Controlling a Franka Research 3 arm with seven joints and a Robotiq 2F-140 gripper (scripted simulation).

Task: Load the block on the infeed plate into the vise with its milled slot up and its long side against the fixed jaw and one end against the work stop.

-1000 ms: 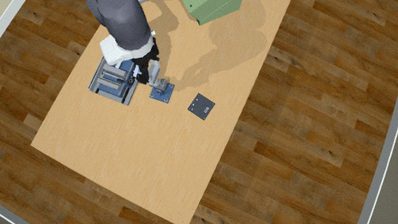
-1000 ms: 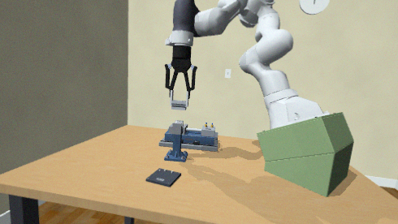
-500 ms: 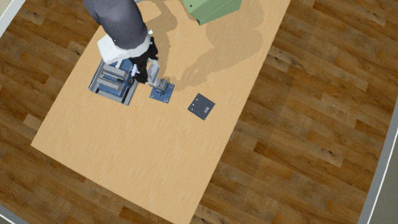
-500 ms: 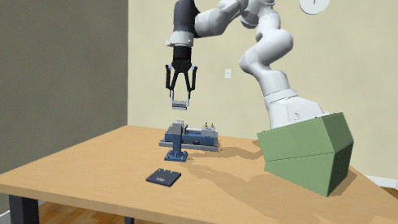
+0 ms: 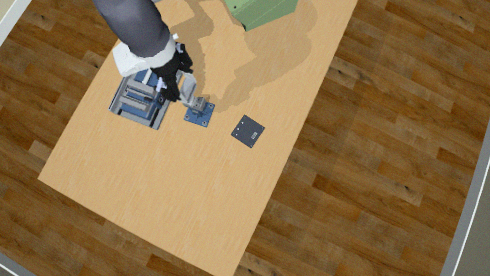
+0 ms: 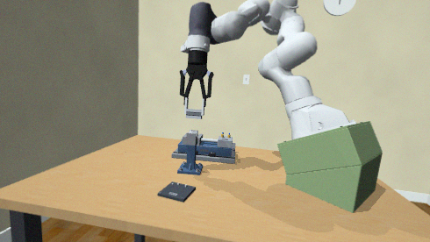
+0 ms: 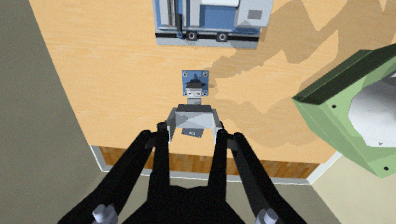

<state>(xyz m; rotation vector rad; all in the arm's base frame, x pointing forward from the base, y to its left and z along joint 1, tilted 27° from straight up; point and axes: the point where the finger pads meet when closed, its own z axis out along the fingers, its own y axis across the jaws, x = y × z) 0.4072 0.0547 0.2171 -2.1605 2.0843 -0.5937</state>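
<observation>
Right now my hand is 10 mm to the right of the grey part and 30 mm above it. Also, from my hand: vise: 40 mm behind, 200 mm to the right, 220 mm below; dark work stop rod: 30 mm ahead, 150 mm to the right, 170 mm below; grey air cylinder: 130 mm behind, 200 mm to the right, 180 mm below.
</observation>
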